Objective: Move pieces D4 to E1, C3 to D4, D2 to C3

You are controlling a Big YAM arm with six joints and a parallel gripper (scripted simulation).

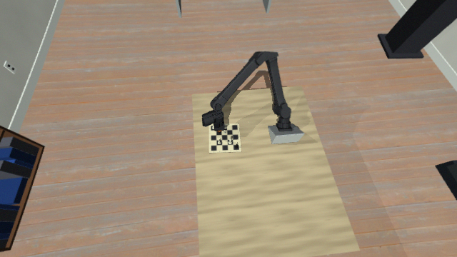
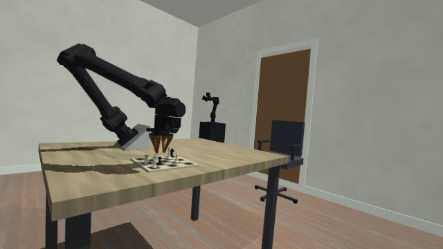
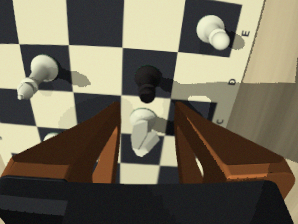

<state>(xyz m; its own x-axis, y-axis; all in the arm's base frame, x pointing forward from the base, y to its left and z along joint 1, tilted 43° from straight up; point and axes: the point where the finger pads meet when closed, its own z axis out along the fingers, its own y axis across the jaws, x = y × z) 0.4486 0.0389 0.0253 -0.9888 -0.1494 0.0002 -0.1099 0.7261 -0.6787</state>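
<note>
Right now my hand is 40 mm above the black pawn. Also, from my hand: small chessboard 40 mm behind, 40 mm to the left, 60 mm below.
</note>
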